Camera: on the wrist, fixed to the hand. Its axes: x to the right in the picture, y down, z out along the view.
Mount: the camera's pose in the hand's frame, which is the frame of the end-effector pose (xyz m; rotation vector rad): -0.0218 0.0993 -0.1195 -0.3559 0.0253 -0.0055
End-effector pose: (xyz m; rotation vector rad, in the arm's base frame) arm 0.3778 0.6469 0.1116 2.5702 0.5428 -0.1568
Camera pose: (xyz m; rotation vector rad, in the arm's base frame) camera 0.3992 0.6203 0.2647 2.2271 0.5341 -0.0257
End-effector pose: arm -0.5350 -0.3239 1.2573 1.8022 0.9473 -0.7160
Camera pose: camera -0.4548 -0.2455 1.3670 1.4984 1.0257 -0.4921
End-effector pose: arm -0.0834 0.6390 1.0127 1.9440 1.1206 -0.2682
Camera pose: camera -0.0433 0.6934 1.1543 1.6326 1.1066 -0.0417
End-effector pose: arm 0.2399 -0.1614 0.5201 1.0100 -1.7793 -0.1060
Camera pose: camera 0.2813 -0.0386 0.6086 0.7552 -1.6602 -0.3971
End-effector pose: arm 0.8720 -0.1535 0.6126 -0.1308 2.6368 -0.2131
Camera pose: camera 0.8285 -0.0378 0.7092 -0.2545 2.6751 0.2569
